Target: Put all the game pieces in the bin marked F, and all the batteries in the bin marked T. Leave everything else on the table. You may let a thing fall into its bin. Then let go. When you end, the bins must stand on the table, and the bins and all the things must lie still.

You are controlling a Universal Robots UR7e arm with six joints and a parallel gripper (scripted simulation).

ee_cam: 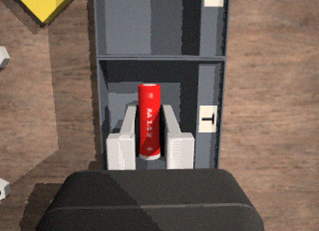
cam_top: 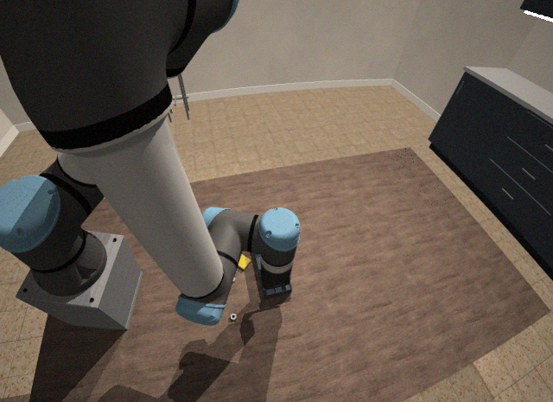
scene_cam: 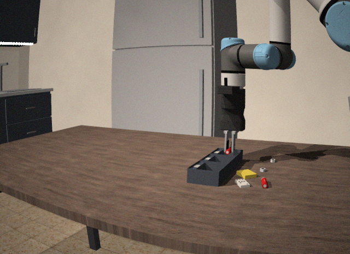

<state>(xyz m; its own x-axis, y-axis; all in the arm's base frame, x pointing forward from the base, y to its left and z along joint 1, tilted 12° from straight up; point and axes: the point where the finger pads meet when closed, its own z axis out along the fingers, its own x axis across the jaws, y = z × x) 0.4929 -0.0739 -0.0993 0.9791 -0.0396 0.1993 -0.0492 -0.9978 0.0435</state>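
My hand is 80 mm past the white domino, 180 mm to the right of it and 50 mm above it. The rest, counted from my hand: dark three-compartment bin 10 mm ahead, 80 mm to the left, 40 mm below; battery 10 mm below; yellow block 80 mm behind, 100 mm to the left, 50 mm below.
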